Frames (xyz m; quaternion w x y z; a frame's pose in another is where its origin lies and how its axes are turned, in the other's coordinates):
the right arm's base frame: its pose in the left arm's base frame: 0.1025 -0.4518 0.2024 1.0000 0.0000 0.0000 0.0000
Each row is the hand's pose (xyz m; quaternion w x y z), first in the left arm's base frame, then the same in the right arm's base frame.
Working: the left arm's base frame: its pose in the right arm's base frame: -0.1025 0.4518 -0.2024 1.0000 0.0000 0.0000 0.0000

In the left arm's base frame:
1: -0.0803 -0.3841 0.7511 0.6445 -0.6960 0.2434 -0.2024
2: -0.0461 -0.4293 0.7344 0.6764 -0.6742 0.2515 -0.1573
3: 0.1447 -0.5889 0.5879 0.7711 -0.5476 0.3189 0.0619
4: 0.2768 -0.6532 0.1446 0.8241 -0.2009 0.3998 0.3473
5: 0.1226 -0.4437 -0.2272 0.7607 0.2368 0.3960 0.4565
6: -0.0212 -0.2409 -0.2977 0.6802 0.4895 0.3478 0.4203
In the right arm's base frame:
1: -0.1828 0.0677 0.5487 0.6445 -0.6960 0.2434 -0.2024
2: -0.1486 0.0225 0.5320 0.6764 -0.6742 0.2515 -0.1573
3: 0.0422 -0.1371 0.3855 0.7711 -0.5476 0.3189 0.0619
4: 0.1743 -0.2014 -0.0578 0.8241 -0.2009 0.3998 0.3473
5: 0.0201 0.0081 -0.4296 0.7607 0.2368 0.3960 0.4565
6: -0.1237 0.2109 -0.5001 0.6802 0.4895 0.3478 0.4203

